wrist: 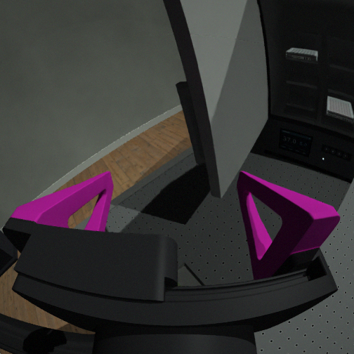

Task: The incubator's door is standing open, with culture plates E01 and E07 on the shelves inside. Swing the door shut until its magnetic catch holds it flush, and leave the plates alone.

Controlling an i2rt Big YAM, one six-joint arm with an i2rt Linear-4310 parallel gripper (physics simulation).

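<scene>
The incubator door (pixel 235 95) stands wide open in the upper middle, its pale inner face towards the right and its dark free edge nearest the camera. A dark upright handle bar (pixel 191 125) shows on the door's outer side, left of that edge. The dark incubator (pixel 276 122) is at the upper right. One culture plate (pixel 302 54) lies on an upper shelf, another plate (pixel 340 108) on a lower shelf further right; their labels are not readable. My gripper (pixel 174 178) is open and empty, its magenta fingers in front of the door, whose lower corner appears between the fingertips.
A lit display (pixel 296 142) and a row of buttons (pixel 336 152) are on the incubator's front below the shelves. A perforated grey table top (pixel 305 310) lies under the door and gripper, with the door's dark shadow on it. Wooden floor (pixel 132 152) and a grey wall (pixel 75 80) are at the left.
</scene>
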